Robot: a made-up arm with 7 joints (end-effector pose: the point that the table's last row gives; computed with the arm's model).
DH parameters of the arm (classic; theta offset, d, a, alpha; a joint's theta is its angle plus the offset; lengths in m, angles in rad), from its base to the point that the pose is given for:
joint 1: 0 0.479 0 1.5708
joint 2: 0 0.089 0 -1.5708
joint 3: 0 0.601 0.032 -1.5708
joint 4: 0 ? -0.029 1.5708
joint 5: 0 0.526 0 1.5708
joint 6: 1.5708 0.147 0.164 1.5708
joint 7: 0 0.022 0 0
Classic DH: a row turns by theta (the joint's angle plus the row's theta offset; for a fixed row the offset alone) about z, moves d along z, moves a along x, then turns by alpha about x.
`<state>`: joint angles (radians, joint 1 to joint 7).
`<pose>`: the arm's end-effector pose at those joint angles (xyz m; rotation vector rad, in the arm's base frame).
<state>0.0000 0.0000 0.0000 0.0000 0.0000 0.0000 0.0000</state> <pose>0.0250 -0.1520 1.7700 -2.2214 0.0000 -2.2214</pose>
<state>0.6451 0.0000 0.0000 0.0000 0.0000 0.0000 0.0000</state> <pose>0.1114 -0.1064 1.7700 -1.8508 -0.6186 -1.8508</pose>
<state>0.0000 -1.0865 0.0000 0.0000 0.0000 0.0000 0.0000</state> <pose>1.1542 -0.1520 1.0579 -3.0499 0.0000 -0.7533</pose>
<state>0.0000 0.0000 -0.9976 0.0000 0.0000 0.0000 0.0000</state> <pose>-0.0394 -0.1442 1.7700 1.6176 -0.8812 1.6176</pose>
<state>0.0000 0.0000 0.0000 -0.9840 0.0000 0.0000 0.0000</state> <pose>-0.5465 -0.1520 1.4562 -0.9086 0.0000 -3.0073</pose>
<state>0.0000 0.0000 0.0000 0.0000 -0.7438 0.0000 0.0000</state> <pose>-0.0803 -0.1281 1.7700 1.7872 -0.6971 1.7872</pose>
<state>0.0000 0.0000 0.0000 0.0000 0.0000 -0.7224 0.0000</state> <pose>0.1279 -0.1520 1.7145 -2.8631 0.0000 -1.2931</pose>
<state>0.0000 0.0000 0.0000 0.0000 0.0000 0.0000 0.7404</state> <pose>0.0250 -0.1520 1.7700 -1.7894 0.6945 -1.7894</pose>
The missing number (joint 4, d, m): 0.084
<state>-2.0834 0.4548 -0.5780 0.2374 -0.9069 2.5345 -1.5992</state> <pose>0.2552 0.4063 1.4065 -0.8249 0.6849 -1.9659</pose>
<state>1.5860 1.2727 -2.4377 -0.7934 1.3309 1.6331 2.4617</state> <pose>-0.1750 -0.9428 0.9309 0.7152 -0.3956 -0.5082</pose>
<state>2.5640 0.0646 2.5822 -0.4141 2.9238 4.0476 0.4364</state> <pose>0.2303 0.3590 1.4109 1.6898 1.3407 -0.4875</pose>
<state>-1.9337 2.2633 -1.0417 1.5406 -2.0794 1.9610 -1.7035</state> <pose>-0.0517 0.9429 0.4309 0.2410 -0.9798 -2.0922</pose>
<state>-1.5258 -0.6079 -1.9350 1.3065 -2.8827 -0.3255 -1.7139</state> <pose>-0.7446 -0.5235 1.2468 0.8384 0.2945 1.2266</pose>
